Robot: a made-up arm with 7 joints. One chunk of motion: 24 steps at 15 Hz.
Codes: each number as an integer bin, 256 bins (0 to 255) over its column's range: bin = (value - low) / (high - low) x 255, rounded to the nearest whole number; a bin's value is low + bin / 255 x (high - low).
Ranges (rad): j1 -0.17..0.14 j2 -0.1..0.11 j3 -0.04..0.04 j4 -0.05..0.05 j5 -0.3..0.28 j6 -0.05..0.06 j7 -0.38..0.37
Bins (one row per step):
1: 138 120 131 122 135 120 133
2: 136 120 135 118 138 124 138
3: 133 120 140 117 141 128 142
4: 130 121 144 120 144 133 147
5: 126 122 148 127 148 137 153
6: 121 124 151 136 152 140 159
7: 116 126 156 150 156 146 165
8: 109 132 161 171 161 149 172
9: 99 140 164 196 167 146 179
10: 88 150 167 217 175 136 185
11: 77 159 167 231 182 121 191
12: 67 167 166 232 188 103 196
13: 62 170 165 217 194 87 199
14: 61 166 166 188 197 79 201
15: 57 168 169 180 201 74 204
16: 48 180 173 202 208 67 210
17: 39 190 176 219 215 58 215
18: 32 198 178 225 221 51 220
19: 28 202 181 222 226 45 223
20: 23 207 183 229 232 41 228
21: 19 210 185 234 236 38 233
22: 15 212 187 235 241 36 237
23: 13 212 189 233 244 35 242
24: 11 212 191 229 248 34 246
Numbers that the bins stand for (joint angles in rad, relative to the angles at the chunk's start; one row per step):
1: -0.0022 -0.0012 0.0011 -0.0022 0.0071 0.0018 0.0112
2: -0.0047 -0.0012 0.0024 -0.0037 0.0139 0.0035 0.0259
3: -0.0083 -0.0012 0.0039 -0.0041 0.0207 0.0052 0.0376
4: -0.0120 -0.0004 0.0052 -0.0029 0.0275 0.0074 0.0524
5: -0.0168 0.0005 0.0064 -0.0002 0.0366 0.0091 0.0700
6: -0.0229 0.0021 0.0074 0.0033 0.0457 0.0104 0.0876
7: -0.0290 0.0038 0.0089 0.0088 0.0548 0.0130 0.1053
8: -0.0375 0.0087 0.0105 0.0171 0.0662 0.0143 0.1259
9: -0.0496 0.0153 0.0115 0.0269 0.0798 0.0130 0.1465
10: -0.0630 0.0235 0.0124 0.0351 0.0980 0.0087 0.1641
11: -0.0764 0.0309 0.0124 0.0406 0.1140 0.0022 0.1818
12: -0.0885 0.0375 0.0121 0.0410 0.1276 -0.0056 0.1965
13: -0.0946 0.0400 0.0118 0.0351 0.1413 -0.0125 0.2053
14: -0.0958 0.0367 0.0121 0.0237 0.1481 -0.0159 0.2112
15: -0.1007 0.0384 0.0130 0.0206 0.1572 -0.0181 0.2200
16: -0.1116 0.0482 0.0143 0.0292 0.1731 -0.0211 0.2376
17: -0.1226 0.0565 0.0152 0.0359 0.1890 -0.0250 0.2524
18: -0.1311 0.0631 0.0158 0.0382 0.2027 -0.0280 0.2671
19: -0.1360 0.0664 0.0168 0.0371 0.2140 -0.0306 0.2759
20: -0.1420 0.0705 0.0174 0.0398 0.2277 -0.0323 0.2906
21: -0.1469 0.0729 0.0180 0.0418 0.2368 -0.0336 0.3053
22: -0.1518 0.0746 0.0187 0.0422 0.2482 -0.0345 0.3171
23: -0.1542 0.0746 0.0193 0.0414 0.2550 -0.0349 0.3318
24: -0.1566 0.0746 0.0199 0.0398 0.2641 -0.0353 0.3435

